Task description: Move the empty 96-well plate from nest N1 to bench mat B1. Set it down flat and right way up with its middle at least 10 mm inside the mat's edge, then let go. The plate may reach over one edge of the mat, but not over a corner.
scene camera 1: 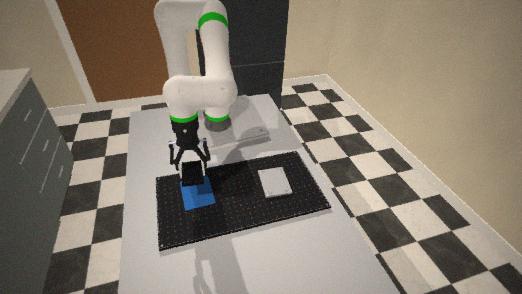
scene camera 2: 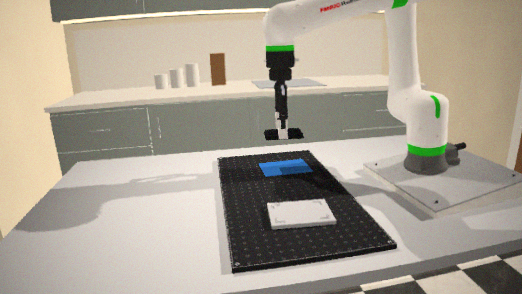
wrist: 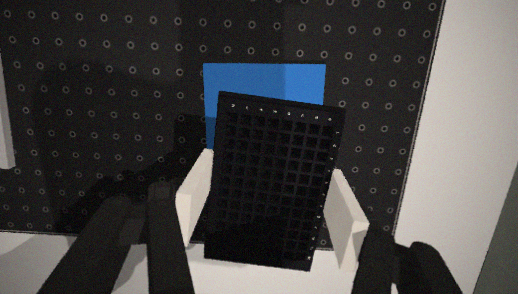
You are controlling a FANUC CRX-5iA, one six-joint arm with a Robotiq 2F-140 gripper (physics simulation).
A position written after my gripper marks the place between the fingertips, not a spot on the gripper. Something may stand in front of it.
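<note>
Scene camera 1: my gripper [scene camera 1: 192, 174], blue bench mat B1 [scene camera 1: 195, 196]. Scene camera 2: my gripper [scene camera 2: 281, 134]. Wrist view: black 96-well plate [wrist: 273, 160], my gripper [wrist: 269, 178], blue bench mat B1 [wrist: 304, 83].
</note>
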